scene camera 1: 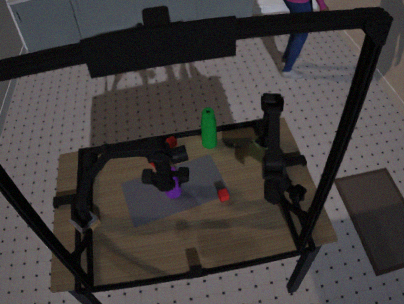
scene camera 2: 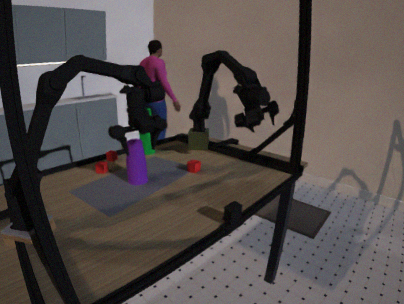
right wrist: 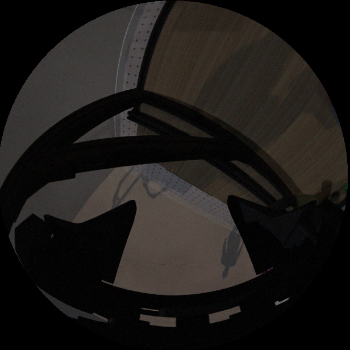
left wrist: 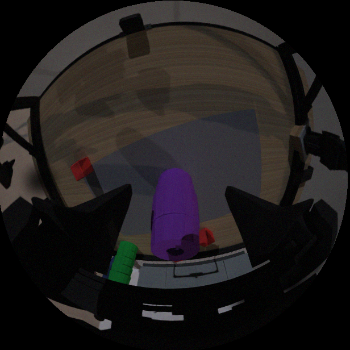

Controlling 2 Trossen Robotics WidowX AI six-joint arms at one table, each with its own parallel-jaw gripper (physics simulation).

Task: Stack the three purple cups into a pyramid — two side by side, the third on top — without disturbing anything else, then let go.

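Where they show: left gripper, fingertip midpoint: (scene camera 2: 140, 152); right gripper, fingertip midpoint: (scene camera 2: 263, 128); left arm's base, link origin: (scene camera 1: 83, 219) (scene camera 2: 27, 223); right arm's base, link origin: (scene camera 1: 263, 141) (scene camera 2: 199, 130).
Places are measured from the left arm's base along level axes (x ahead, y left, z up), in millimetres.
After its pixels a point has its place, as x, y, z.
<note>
The purple cups (scene camera 1: 173, 191) (scene camera 2: 136, 164) (left wrist: 175, 210) stand as one upright, nested tower on the grey mat (scene camera 1: 140, 210) {208, -149, -40} (scene camera 2: 107, 204) {194, -151, -41} (left wrist: 225, 140); the separate cups cannot be counted. A small hole shows in the tower's top in the left wrist view. My left gripper (scene camera 1: 166, 177) (scene camera 2: 141, 134) (left wrist: 180, 190) is open, pointing down close over the tower's top, with its fingers toward either side of it and nothing held. In scene camera 1 it hides part of the tower. My right gripper (scene camera 1: 286, 193) (scene camera 2: 263, 126) {582, -691, 117} (right wrist: 182, 203) is open and empty, high at the right, away from the cups.
A green tower (scene camera 1: 208, 129) (scene camera 2: 147, 143) (left wrist: 123, 262) stands behind the mat. One red cube (scene camera 1: 223, 194) {479, -406, -1} (scene camera 2: 194, 166) {462, -404, -12} (left wrist: 81, 168) lies by the mat's right edge. Two more red cubes lie behind the mat. An olive box (scene camera 2: 198, 139) {756, -402, 14} stands at the back right. A black frame surrounds the table.
</note>
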